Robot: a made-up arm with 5 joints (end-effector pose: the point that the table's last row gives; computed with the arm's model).
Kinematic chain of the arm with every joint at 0, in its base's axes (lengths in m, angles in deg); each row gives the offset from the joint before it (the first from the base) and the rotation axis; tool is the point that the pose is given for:
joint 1: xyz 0 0 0.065 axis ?
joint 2: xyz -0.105 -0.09 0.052 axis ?
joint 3: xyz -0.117 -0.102 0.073 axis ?
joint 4: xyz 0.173 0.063 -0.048 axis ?
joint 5: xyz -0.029 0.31 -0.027 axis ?
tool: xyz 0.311 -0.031 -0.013
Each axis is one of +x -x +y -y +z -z.
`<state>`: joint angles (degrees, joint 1 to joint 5).
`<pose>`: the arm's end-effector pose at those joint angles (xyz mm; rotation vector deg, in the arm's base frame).
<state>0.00 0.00 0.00 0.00 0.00</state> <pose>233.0 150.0 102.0 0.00 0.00 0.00</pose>
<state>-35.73 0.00 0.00 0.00 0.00</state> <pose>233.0 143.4 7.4 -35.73 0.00 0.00</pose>
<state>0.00 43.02 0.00 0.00 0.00</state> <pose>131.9 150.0 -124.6 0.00 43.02 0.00</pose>
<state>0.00 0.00 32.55 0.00 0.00</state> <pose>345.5 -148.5 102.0 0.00 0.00 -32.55</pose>
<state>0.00 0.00 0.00 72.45 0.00</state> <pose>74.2 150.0 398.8 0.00 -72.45 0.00</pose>
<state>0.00 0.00 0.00 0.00 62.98</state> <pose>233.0 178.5 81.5 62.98 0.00 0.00</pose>
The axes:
joint 1: +x
joint 2: +y
joint 3: -z
joint 4: -y
joint 5: +x

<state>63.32 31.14 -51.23 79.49 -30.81</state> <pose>-145.6 -284.1 445.9 73.22 -55.30 -13.17</pose>
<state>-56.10 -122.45 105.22 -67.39 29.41</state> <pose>24.0 -12.9 668.8 82.23 -20.35 30.63</pose>
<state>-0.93 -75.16 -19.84 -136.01 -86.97</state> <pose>-5.3 131.7 -185.3 -98.40 55.00 42.54</pose>
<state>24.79 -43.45 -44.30 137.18 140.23</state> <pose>-567.5 104.5 57.7 -4.75 42.65 -141.91</pose>
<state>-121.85 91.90 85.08 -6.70 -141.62</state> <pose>-120.7 103.5 719.2 6.98 -82.38 51.11</pose>
